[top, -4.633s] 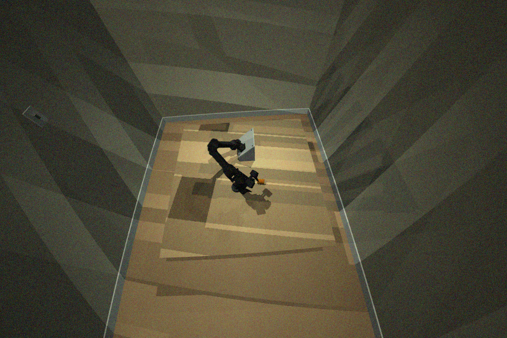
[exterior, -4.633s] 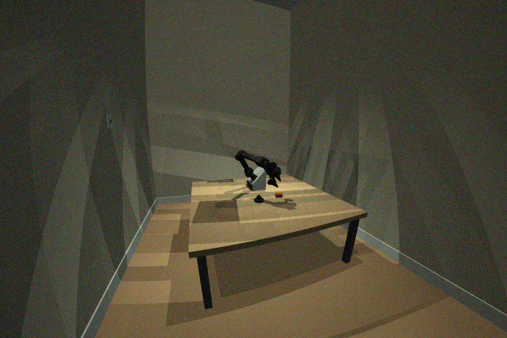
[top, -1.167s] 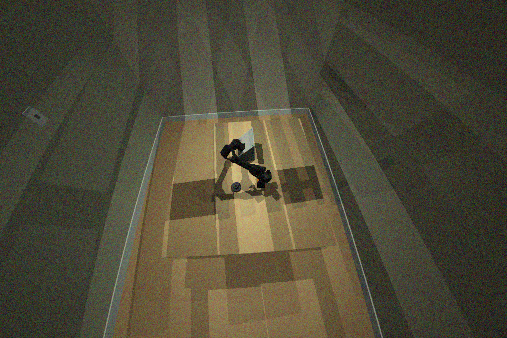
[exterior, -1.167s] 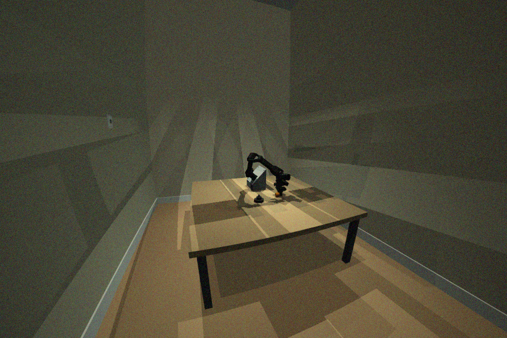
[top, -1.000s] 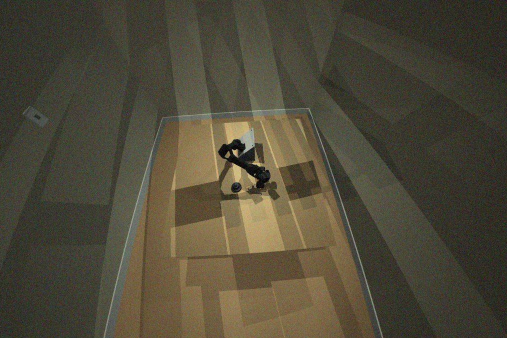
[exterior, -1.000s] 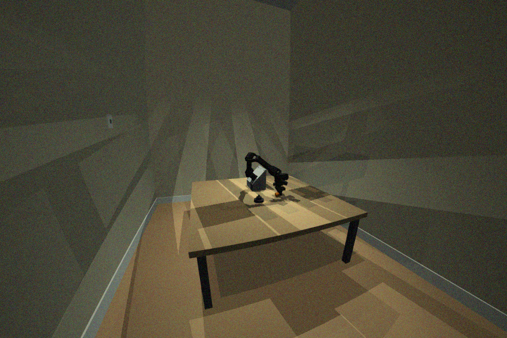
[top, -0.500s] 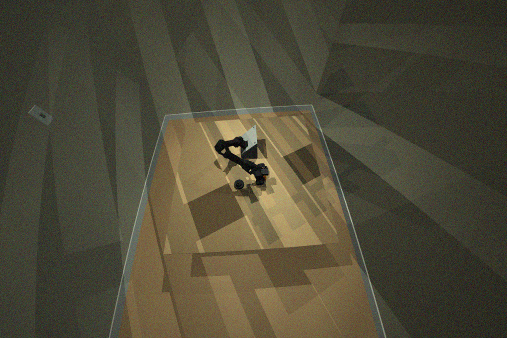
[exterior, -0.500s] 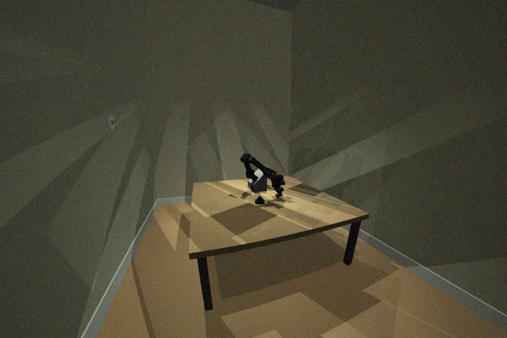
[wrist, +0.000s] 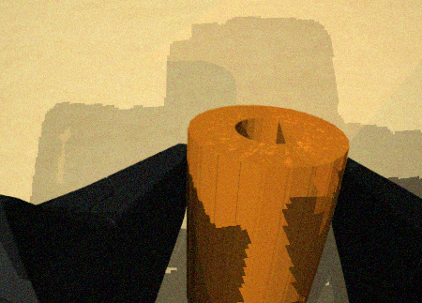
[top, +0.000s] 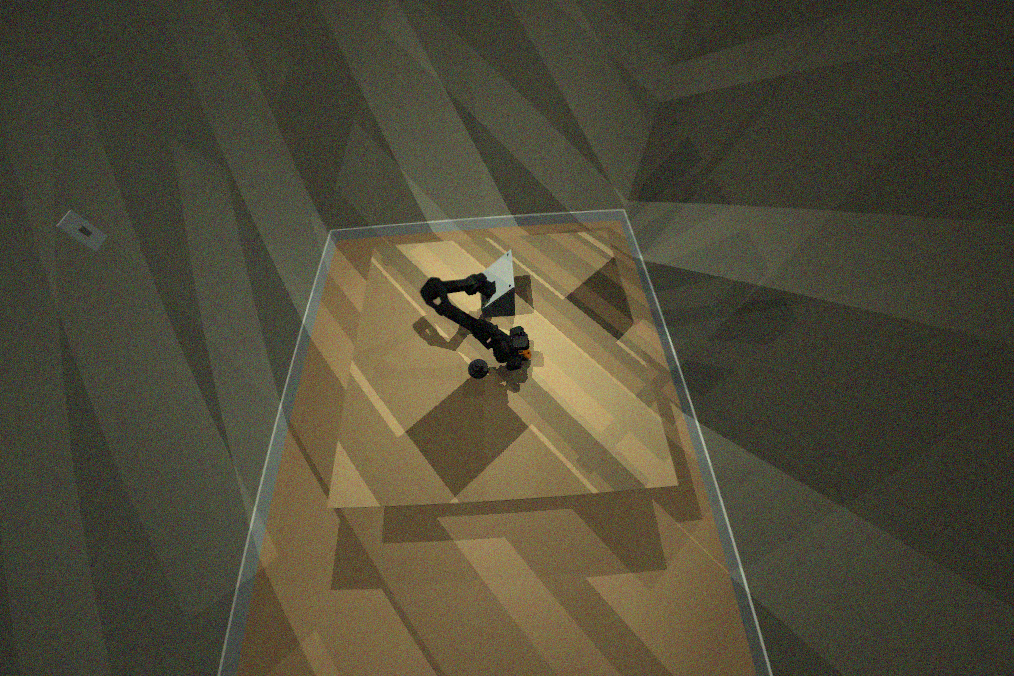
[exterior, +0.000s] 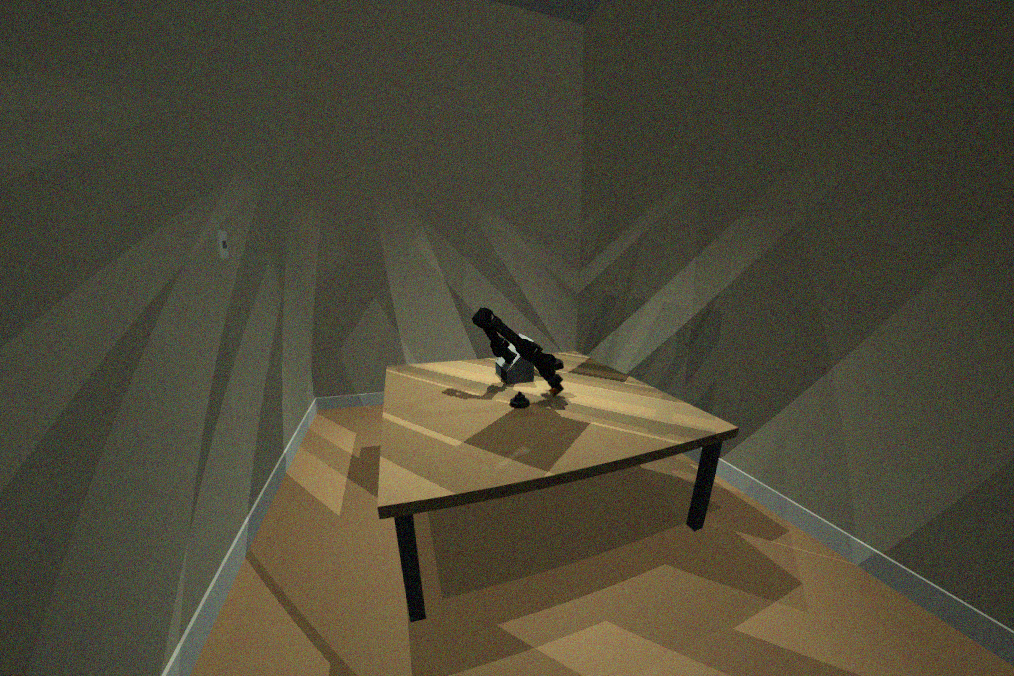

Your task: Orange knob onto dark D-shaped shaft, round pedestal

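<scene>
Now: gripper tip 30 mm short of the round dark pedestal, 210 mm to the left of it and 10 mm above it. Round my gripper tip: orange knob (20 mm to the right).
</scene>
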